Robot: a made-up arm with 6 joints. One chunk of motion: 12 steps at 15 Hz.
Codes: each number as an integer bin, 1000 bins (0 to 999) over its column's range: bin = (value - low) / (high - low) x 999, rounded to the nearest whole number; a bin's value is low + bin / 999 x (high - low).
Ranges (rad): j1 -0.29..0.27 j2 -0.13..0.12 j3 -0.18..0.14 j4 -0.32..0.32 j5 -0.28..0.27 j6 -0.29..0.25
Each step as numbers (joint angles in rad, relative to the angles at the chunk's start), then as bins.
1 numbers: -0.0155 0.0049 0.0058 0.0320 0.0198 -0.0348
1 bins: 490 539 580 549 545 472
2 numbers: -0.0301 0.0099 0.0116 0.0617 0.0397 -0.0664
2 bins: 464 559 598 596 581 414
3 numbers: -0.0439 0.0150 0.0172 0.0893 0.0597 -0.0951
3 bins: 439 579 616 639 617 361
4 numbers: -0.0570 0.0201 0.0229 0.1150 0.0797 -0.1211
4 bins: 416 600 633 679 653 312
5 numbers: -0.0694 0.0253 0.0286 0.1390 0.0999 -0.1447
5 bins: 394 621 651 716 690 269
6 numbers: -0.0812 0.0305 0.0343 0.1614 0.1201 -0.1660
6 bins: 372 641 669 751 727 229
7 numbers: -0.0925 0.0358 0.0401 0.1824 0.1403 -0.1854
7 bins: 352 663 687 784 763 194
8 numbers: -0.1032 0.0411 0.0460 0.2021 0.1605 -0.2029
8 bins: 333 684 706 815 800 161
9 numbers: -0.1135 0.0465 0.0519 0.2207 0.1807 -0.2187
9 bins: 315 705 724 844 837 132
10 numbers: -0.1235 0.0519 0.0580 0.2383 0.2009 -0.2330
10 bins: 297 727 743 871 873 105
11 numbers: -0.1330 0.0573 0.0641 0.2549 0.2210 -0.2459
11 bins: 280 748 762 897 910 82
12 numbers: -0.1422 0.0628 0.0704 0.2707 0.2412 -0.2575
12 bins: 264 770 782 922 947 60
